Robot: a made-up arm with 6 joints.
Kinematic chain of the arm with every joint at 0, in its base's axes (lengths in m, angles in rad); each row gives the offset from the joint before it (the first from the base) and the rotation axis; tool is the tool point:
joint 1: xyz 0 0 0.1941 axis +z
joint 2: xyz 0 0 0 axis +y
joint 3: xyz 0 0 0.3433 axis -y
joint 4: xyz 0 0 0 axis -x
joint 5: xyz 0.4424 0 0 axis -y
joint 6: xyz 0 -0.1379 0 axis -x
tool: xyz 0 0 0
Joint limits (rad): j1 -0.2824..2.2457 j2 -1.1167..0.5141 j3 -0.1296..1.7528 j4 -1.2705..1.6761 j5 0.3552..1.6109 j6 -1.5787..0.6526
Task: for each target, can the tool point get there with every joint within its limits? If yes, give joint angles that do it. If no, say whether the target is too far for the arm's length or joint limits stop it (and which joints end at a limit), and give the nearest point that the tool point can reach.
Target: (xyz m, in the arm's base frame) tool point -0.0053 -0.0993 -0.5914
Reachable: no: joint limits stop it (at a limit: joint 1, joint 2, joint 3, joint 4) | nearest point 0.4147 -0.1628 0.1221 | short by 0.830 m
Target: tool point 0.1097 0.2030 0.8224
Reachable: yes | joints 1.6120 -0.3766 0.2244 0.5438 0.7001 -0.1784
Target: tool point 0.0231 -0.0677 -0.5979
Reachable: no: joint limits stop it (at a limit: joint 1, joint 2, joint 3, joint 4) | nearest point 0.4147 -0.1628 0.1221 | short by 0.825 m
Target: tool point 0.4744 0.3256 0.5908
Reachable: yes | joints 0.8434 0.3659 0.5493 -0.0339 0.6800 -0.6036
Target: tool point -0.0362 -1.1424 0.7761
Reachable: no: too far | nearest point -0.0228 -0.7185 0.5601 | short by 0.476 m
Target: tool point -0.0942 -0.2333 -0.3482
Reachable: no: joint limits stop it (at a limit: joint 1, joint 2, joint 3) | nearest point 0.4146 -0.1637 0.1224 | short by 0.697 m
